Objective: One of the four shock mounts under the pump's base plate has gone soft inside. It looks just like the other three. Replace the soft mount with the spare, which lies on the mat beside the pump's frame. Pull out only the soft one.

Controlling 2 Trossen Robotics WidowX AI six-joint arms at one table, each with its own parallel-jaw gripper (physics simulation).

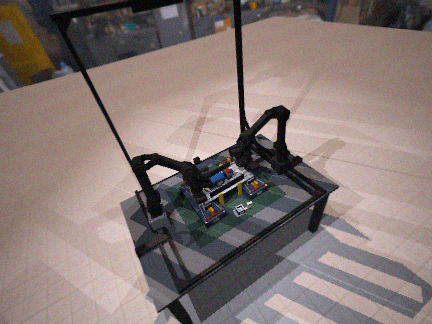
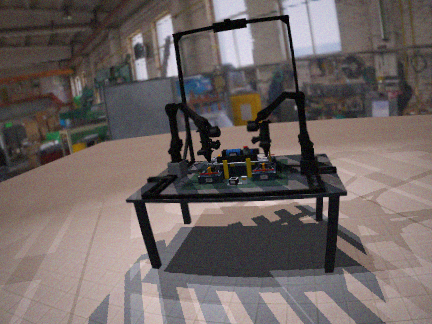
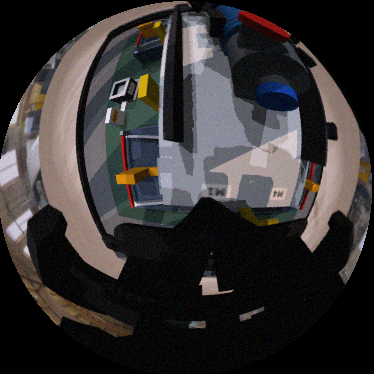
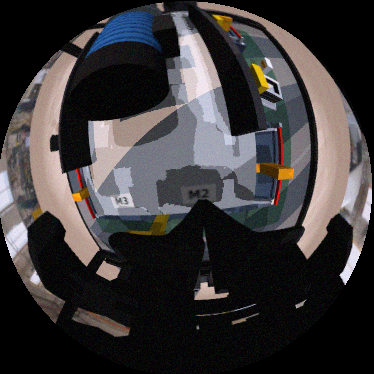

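Observation:
The pump's grey base plate (image 3: pixel 205 120) (image 4: pixel 210 125) carries labels M1 (image 3: pixel 216 191) and M4 (image 3: pixel 278 193) at one end, M2 (image 4: pixel 198 193) and M3 (image 4: pixel 121 200) at the other. Orange tabs (image 3: pixel 132 176) (image 4: pixel 277 171) stick out at the frame's corners; the mounts' bodies are hidden. On the mat lie a white open box (image 3: pixel 114 89) (image 1: pixel 240 210) and a small white block (image 3: pixel 116 116) (image 1: pixel 249 204); I cannot tell which is the spare. My left gripper (image 3: pixel 204 201) (image 2: pixel 267 156) is shut, close by M1. My right gripper (image 4: pixel 201 203) (image 2: pixel 209 159) is shut, close by M2. Contact is unclear.
The pump's blue motor (image 4: pixel 125 32) (image 2: pixel 231 152) stands on the plate between dark rails (image 3: pixel 173 80) (image 4: pixel 227 75). Yellow posts (image 1: pixel 221 199) (image 1: pixel 240 188) stand at the frame's near side, beside the white pieces. A black overhead frame (image 2: pixel 180 65) rises behind the arms.

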